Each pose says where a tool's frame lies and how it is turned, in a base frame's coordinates. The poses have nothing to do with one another.
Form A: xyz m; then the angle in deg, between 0 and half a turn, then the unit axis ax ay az.
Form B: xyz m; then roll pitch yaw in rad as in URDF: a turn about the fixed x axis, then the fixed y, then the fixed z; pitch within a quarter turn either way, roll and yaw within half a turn. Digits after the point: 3 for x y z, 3 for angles.
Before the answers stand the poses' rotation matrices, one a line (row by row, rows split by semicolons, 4 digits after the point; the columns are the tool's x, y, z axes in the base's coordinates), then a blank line. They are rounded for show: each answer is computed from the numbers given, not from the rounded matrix.
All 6 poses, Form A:
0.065 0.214 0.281 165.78 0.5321 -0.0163 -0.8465
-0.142 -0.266 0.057 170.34 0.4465 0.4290 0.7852
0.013 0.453 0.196 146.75 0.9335 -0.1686 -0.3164
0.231 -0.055 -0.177 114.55 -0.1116 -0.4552 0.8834
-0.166 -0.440 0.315 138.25 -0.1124 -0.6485 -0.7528
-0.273 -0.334 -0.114 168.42 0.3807 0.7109 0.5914
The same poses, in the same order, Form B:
-0.4118 0.1909 -0.8911; -0.2250 -0.9688 -0.1035; -0.8831 0.1579 0.4419
-0.5899 0.2486 0.7682; 0.5122 -0.6203 0.5940; 0.6243 0.7439 0.2386
0.7640 -0.1155 -0.6348; -0.4625 -0.7841 -0.4139; -0.4499 0.6098 -0.6524
-0.3979 -0.7316 -0.5536; 0.8754 -0.1222 -0.4677; 0.2745 -0.6707 0.6891
-0.7240 0.6286 -0.2841; -0.3740 -0.0117 0.9273; 0.5796 0.7777 0.2436
-0.6927 0.4170 0.5884; 0.6544 0.0208 0.7558; 0.3030 0.9087 -0.2873

0.065 0.214 0.281 0.343 1.082 -2.641
-0.142 -0.266 0.057 1.260 -0.674 2.427
0.013 0.453 0.196 2.390 0.467 -0.544
0.231 -0.055 -0.177 -0.772 -0.278 1.997
-0.166 -0.440 0.315 1.267 -0.618 -2.665
-0.273 -0.334 -0.114 1.877 -0.308 2.385

